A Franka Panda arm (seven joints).
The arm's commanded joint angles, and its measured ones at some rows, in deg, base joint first. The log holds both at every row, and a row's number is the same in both.
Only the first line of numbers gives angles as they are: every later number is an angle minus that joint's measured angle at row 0.
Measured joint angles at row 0:
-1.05, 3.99, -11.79, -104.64, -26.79, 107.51, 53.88
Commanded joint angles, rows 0 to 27:
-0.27, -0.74, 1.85, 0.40, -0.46, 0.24, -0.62
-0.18, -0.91, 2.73, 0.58, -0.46, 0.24, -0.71
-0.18, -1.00, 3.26, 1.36, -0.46, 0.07, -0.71
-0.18, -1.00, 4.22, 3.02, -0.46, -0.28, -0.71
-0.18, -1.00, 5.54, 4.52, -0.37, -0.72, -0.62
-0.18, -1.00, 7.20, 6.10, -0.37, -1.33, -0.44
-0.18, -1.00, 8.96, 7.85, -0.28, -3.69, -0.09
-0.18, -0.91, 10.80, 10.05, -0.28, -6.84, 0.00
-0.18, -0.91, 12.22, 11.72, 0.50, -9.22, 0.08
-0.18, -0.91, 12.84, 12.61, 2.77, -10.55, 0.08
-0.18, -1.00, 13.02, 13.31, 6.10, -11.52, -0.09
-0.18, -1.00, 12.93, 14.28, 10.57, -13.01, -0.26
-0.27, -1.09, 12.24, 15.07, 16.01, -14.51, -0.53
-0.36, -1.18, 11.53, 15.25, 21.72, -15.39, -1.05
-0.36, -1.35, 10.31, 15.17, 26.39, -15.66, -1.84
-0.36, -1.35, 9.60, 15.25, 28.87, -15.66, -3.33
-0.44, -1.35, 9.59, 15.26, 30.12, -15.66, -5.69
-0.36, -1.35, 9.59, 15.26, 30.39, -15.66, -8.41
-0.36, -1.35, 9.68, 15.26, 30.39, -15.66, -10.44
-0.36, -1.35, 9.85, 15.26, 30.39, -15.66, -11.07
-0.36, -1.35, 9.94, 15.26, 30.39, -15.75, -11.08
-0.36, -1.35, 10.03, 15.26, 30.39, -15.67, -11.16
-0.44, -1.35, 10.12, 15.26, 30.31, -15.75, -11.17
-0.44, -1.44, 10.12, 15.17, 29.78, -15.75, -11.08
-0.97, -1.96, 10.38, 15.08, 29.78, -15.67, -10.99
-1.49, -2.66, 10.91, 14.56, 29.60, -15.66, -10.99
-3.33, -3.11, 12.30, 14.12, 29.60, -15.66, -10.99
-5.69, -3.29, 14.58, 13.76, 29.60, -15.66, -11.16
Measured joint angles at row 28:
-0.67, -1.71, 10.13, 14.45, 29.53, -14.30, -10.08
